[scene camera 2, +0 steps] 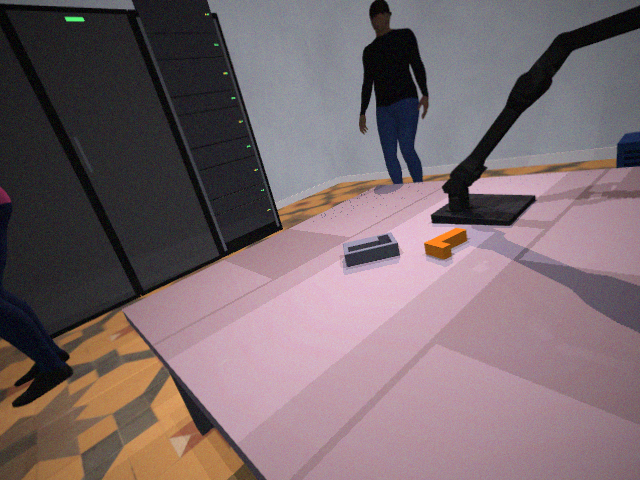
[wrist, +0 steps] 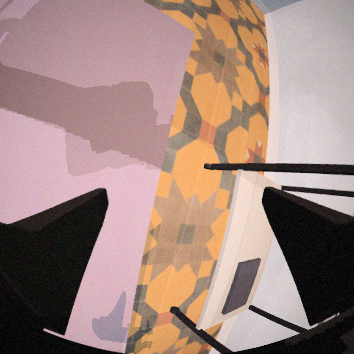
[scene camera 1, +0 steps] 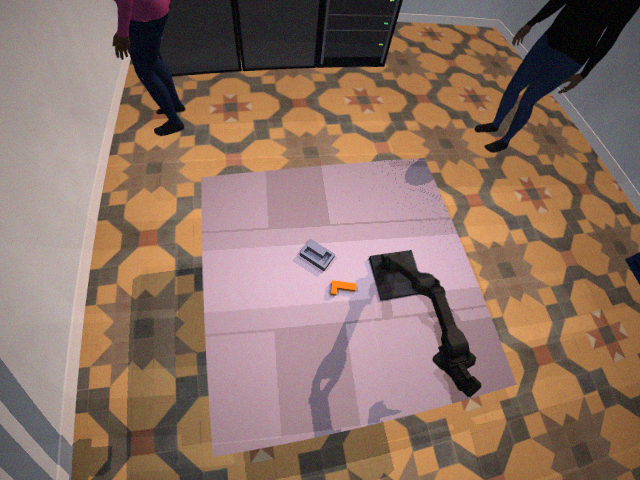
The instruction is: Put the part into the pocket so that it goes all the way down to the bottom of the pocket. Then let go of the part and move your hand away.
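Where they show: gripper, fingertip midpoint: (wrist: 186, 195); arm's base, origin of the base link: (scene camera 2: 459, 208) (scene camera 1: 386, 264).
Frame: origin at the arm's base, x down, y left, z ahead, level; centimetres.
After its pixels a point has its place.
Observation:
The orange L-shaped part (scene camera 1: 345, 286) @(x -0.6, y 3.4, z 23.1 cm) (scene camera 2: 445, 241) @(x -0.1, y 3.2, z 25.5 cm) lies flat on the table, between the grey block and the arm's base. The grey block (scene camera 1: 313, 261) @(x -0.9, y -12.7, z 32.5 cm) (scene camera 2: 372, 255) @(x 0.7, y -13.2, z 32.9 cm) sits beside it, apart from it, with its L-shaped pocket facing up and empty. My gripper (scene camera 1: 469, 387) @(x -16.5, y 56.6, z 2.0 cm) (wrist: 186, 195) @(x -16.5, y 56.6, z 2.0 cm) is open, with nothing between its fingers. It is held high over the near right part of the table in scene camera 1, far from the part and the block. Its fingers do not show in scene camera 2. Neither part nor block shows in the wrist view.
The pink table (scene camera 1: 248, 279) @(x 2.3, y -15.2, z 62.9 cm) (scene camera 2: 310, 330) @(x 2.4, y -11.9, z 62.4 cm) (wrist: 35, 165) @(x 2.4, y 46.6, z 0.8 cm) carries the arm's black base plate (scene camera 1: 393, 284) @(x 0.7, y 9.9, z 1.1 cm) (scene camera 2: 480, 212) @(x 0.5, y 6.6, z 3.5 cm), right of the part. Shadows of the arm cross the tabletop. Two people (scene camera 1: 149, 62) (scene camera 1: 547, 67) and dark server cabinets (scene camera 1: 279, 36) (scene camera 2: 77, 155) stand beyond the table.

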